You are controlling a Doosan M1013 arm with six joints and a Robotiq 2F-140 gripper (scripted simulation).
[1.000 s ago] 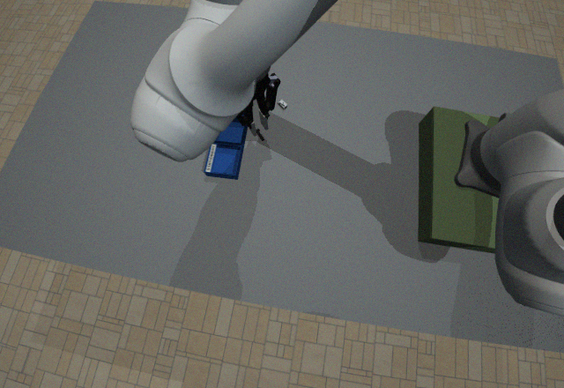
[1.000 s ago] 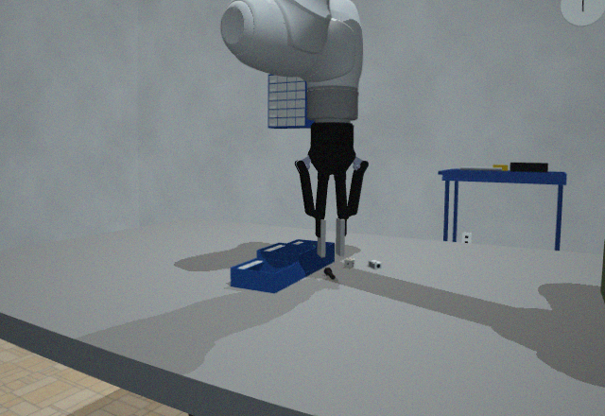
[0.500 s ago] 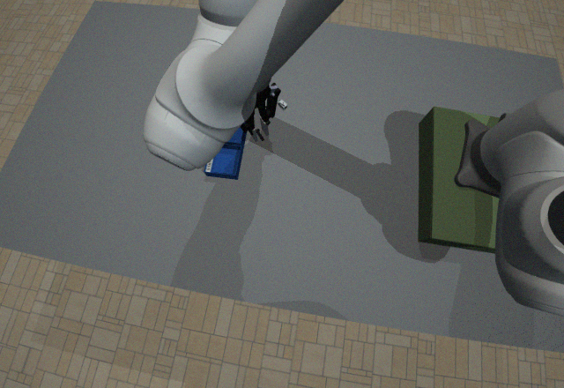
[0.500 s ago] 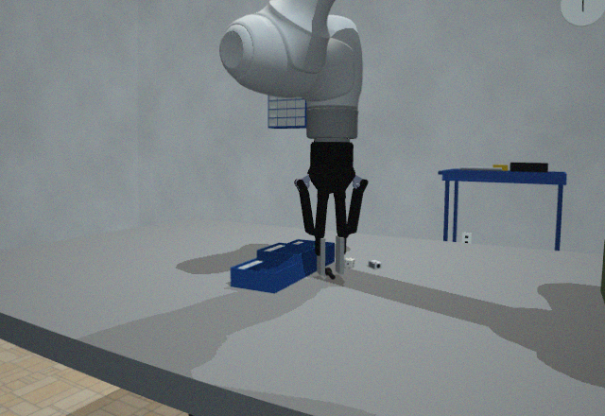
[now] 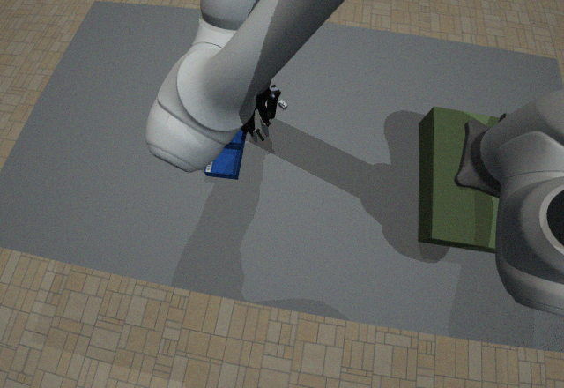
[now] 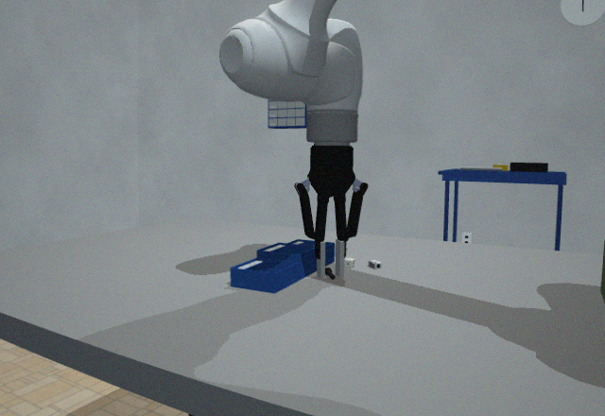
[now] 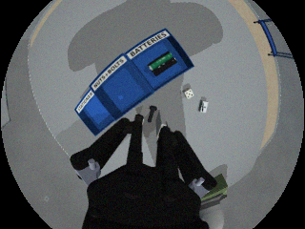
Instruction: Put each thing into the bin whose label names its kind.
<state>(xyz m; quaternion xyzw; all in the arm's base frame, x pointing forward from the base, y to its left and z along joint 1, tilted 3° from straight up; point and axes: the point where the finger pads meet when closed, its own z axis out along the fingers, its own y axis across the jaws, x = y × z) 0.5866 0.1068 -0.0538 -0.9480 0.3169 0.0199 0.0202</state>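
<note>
Right now my hand is 90 mm to the left of the white piece, 30 mm above it and 20 mm short of it. Round my hand: black thing 30 mm below; green thing 90 mm ahead, 50 mm to the right.
</note>
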